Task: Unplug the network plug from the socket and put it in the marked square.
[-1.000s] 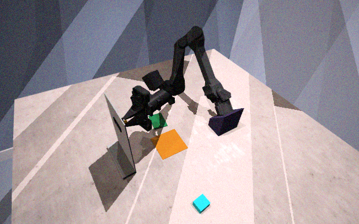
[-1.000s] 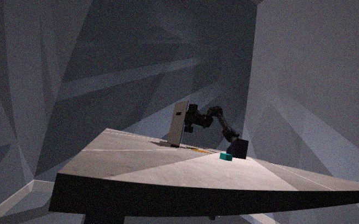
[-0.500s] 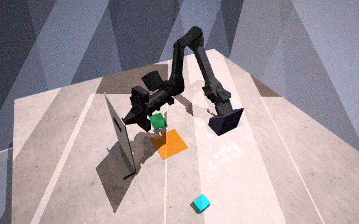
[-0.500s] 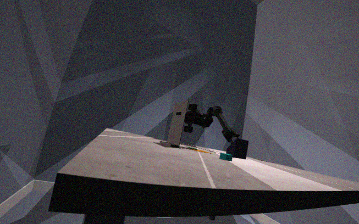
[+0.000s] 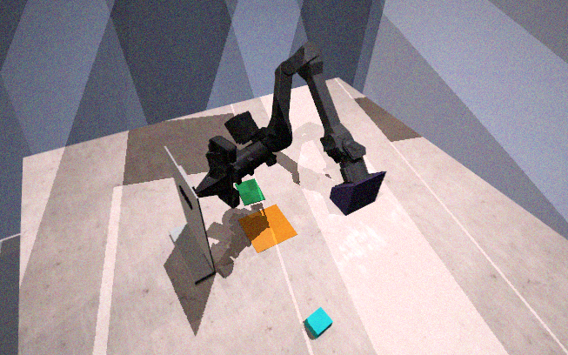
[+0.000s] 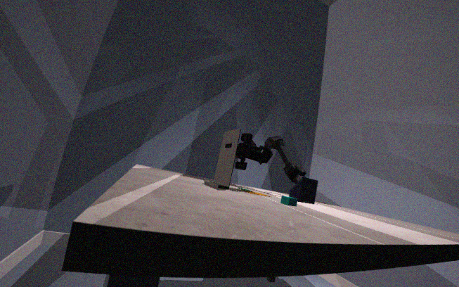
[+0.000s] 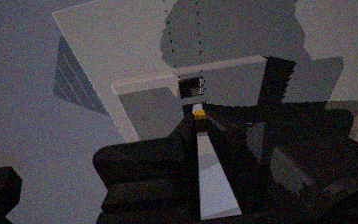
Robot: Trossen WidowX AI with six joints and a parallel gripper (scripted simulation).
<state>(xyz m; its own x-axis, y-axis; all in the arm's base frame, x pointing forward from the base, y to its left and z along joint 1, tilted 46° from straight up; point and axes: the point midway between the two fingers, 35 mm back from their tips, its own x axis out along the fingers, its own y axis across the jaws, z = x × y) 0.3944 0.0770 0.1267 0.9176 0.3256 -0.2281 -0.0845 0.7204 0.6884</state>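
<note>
Right now my gripper tip is 16 cm past the orange square, 1 cm to the right of it and 19 cm above it. Round my gripper tip: network plug: 1 cm ahead; grey panel: 3 cm ahead, 7 cm below.
</note>
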